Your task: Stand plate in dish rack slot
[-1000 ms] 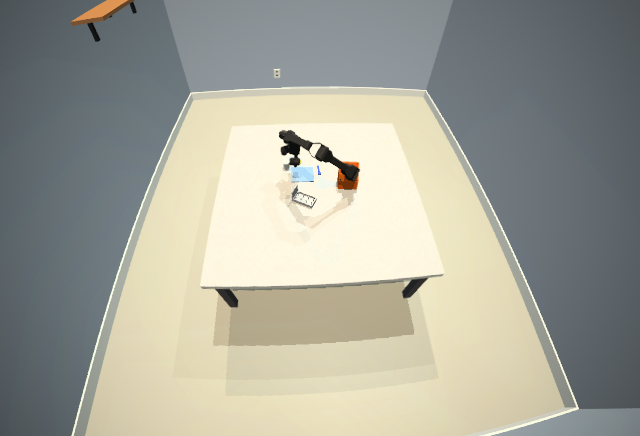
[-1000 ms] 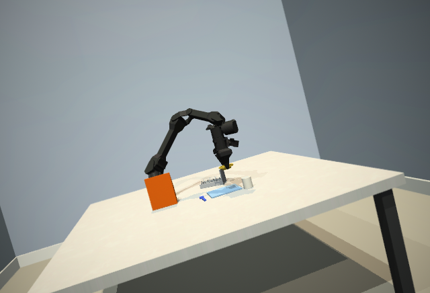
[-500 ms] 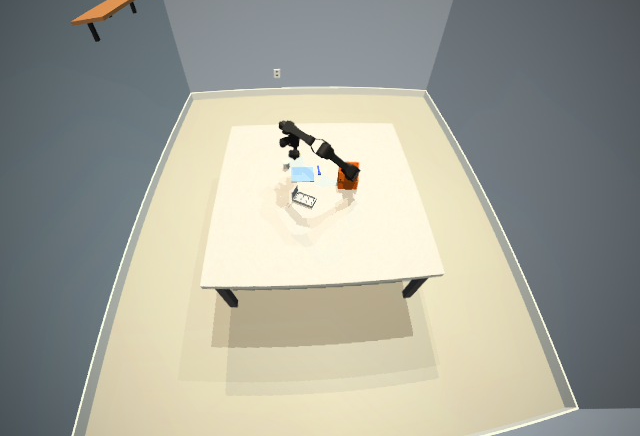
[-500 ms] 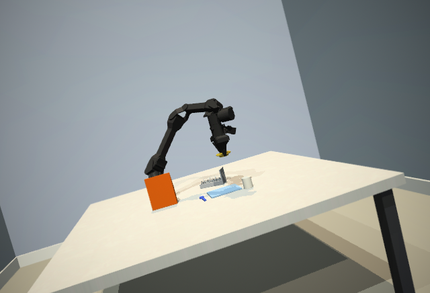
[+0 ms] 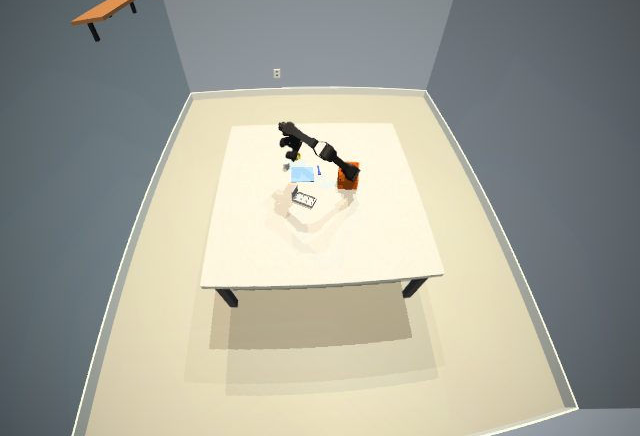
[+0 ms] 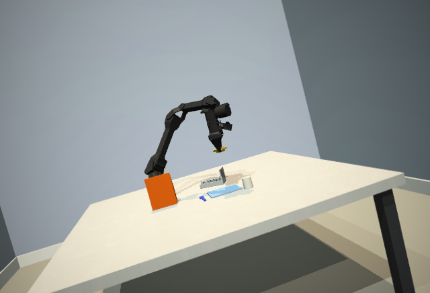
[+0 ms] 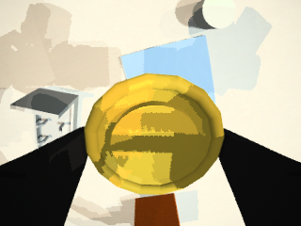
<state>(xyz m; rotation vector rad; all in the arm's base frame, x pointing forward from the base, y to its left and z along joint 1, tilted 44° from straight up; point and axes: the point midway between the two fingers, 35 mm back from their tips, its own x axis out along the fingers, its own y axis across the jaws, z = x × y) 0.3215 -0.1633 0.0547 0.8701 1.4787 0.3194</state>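
My gripper tip is now 180 mm to the right of the grey dish rack, 160 mm above it and 40 mm past it. Round my gripper tip: light blue flat mat (180 mm below, 40 mm behind, 30 mm to the right); then yellow plate (10 mm above); then small white cup (160 mm below, 110 mm to the right, 60 mm ahead).
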